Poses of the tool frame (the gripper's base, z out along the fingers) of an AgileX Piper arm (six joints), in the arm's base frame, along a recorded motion.
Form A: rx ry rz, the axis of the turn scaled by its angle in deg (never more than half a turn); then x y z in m.
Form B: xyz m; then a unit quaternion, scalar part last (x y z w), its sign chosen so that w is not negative. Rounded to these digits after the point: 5 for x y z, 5 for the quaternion.
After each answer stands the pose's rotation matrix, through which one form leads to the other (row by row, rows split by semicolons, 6 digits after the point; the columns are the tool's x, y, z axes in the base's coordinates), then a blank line. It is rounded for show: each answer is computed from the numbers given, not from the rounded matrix.
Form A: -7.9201, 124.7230, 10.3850, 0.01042, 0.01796, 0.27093
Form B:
0.01042, 0.01796, 0.27093, -0.05612, 0.88380, 0.07359, 0.45861
-0.573052 -0.166701 0.802385; -0.031705 0.982870 0.181555; -0.818905 0.078600 -0.568521

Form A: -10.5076, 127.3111, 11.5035, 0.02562, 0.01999, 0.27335
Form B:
0.02562, 0.01999, 0.27335, -0.07371, 0.89313, 0.08070, 0.43632
-0.608376 -0.202095 0.767487; -0.061249 0.976107 0.208478; -0.791282 0.079825 -0.606218

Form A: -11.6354, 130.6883, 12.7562, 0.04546, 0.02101, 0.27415
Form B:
0.04546, 0.02101, 0.27415, -0.08058, 0.90506, 0.08834, 0.40814
-0.653857 -0.217967 0.724542; -0.073746 0.971406 0.225681; -0.753015 0.094131 -0.651235

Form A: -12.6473, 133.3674, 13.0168, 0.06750, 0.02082, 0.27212
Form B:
0.06750, 0.02082, 0.27212, -0.08668, 0.91410, 0.08922, 0.38593
-0.687083 -0.227341 0.690097; -0.089613 0.969052 0.230016; -0.721032 0.096198 -0.686192

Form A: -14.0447, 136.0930, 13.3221, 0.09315, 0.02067, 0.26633
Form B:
0.09315, 0.02067, 0.26633, -0.09521, 0.92260, 0.09031, 0.36274
-0.718709 -0.241207 0.652133; -0.110165 0.965556 0.235721; -0.686529 0.097572 -0.720526

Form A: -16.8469, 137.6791, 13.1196, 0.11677, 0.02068, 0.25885
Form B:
0.11677, 0.02068, 0.25885, -0.11338, 0.92658, 0.08830, 0.34755
-0.732710 -0.271486 0.624045; -0.148739 0.958698 0.242436; -0.664089 0.084816 -0.742828

